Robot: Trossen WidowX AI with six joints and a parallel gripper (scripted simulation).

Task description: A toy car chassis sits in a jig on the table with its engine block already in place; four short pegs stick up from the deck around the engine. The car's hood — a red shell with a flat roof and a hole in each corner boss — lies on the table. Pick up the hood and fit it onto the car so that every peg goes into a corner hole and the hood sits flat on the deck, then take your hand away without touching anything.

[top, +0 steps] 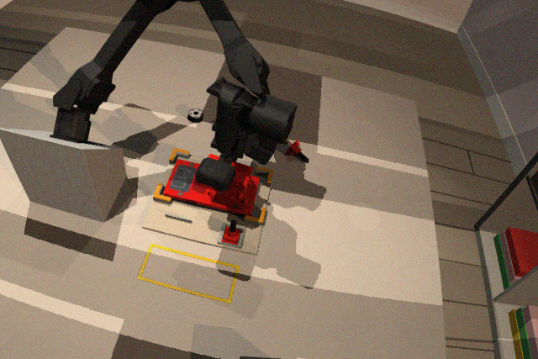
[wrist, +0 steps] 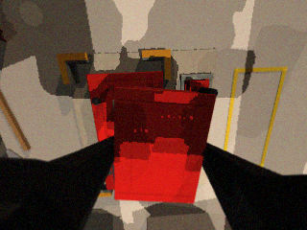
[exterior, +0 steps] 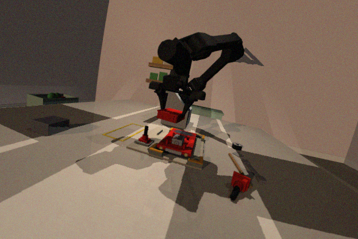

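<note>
My gripper tip is now 10 mm short of the grey engine block, 40 mm to the right of it and 80 mm above it. The rest, counted from my gripper tip: wooden stick 60 mm ahead, 230 mm to the left, 110 mm below; red hood 10 mm above; wrench 60 mm ahead, 280 mm to the left, 110 mm below.
</note>
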